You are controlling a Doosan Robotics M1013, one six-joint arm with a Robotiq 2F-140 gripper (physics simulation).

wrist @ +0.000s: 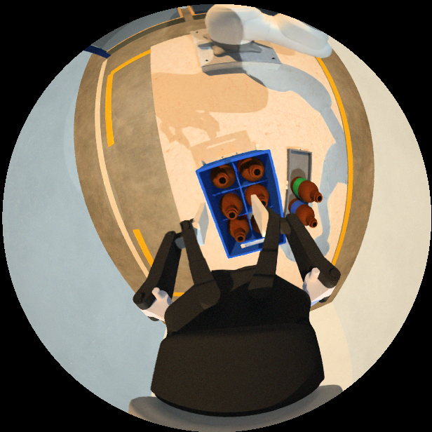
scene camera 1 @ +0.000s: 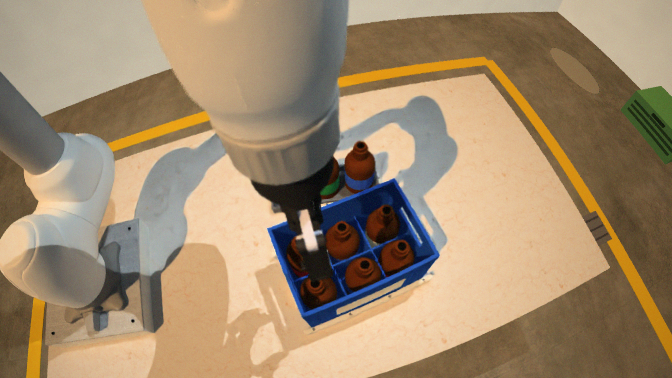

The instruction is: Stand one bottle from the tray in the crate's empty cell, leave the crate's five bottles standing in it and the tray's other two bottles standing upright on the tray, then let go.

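Seen in the pictures: arm's base at its link origin: (scene camera 1: 94, 282).
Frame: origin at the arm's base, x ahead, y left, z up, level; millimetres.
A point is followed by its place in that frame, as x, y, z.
The blue crate (scene camera 1: 380, 197) {744, -57, 65} (wrist: 274, 172) holds six brown bottles, one per cell. One stands in the near left corner cell (scene camera 1: 317, 293) {552, -209, 86} (wrist: 222, 177). The bottle beside it (scene camera 1: 295, 256) {536, -116, 60} (wrist: 251, 169) is partly behind the gripper in the scene view; another is largely behind a finger in the wrist view. All look upright. The grey tray (wrist: 299, 162) bears a green-banded bottle (scene camera 1: 330, 181) {668, 47, 19} (wrist: 306, 189) and a blue-banded bottle (scene camera 1: 360, 167) {739, 38, 50} (wrist: 302, 212), both upright. My gripper (scene camera 1: 314, 245) {570, -184, 249} (wrist: 229, 207) is open and empty, above the crate, its fingers clear of the bottles.
The tray stands close behind the crate in the scene view. The robot's base plate (scene camera 1: 120, 320) {69, -114, -9} (wrist: 202, 55) is left of the crate in that view. A green box (scene camera 1: 655, 122) is at the far right. Yellow lines (scene camera 1: 550, 147) mark the floor around the pale mat (scene camera 1: 520, 200) {1159, -157, -64}.
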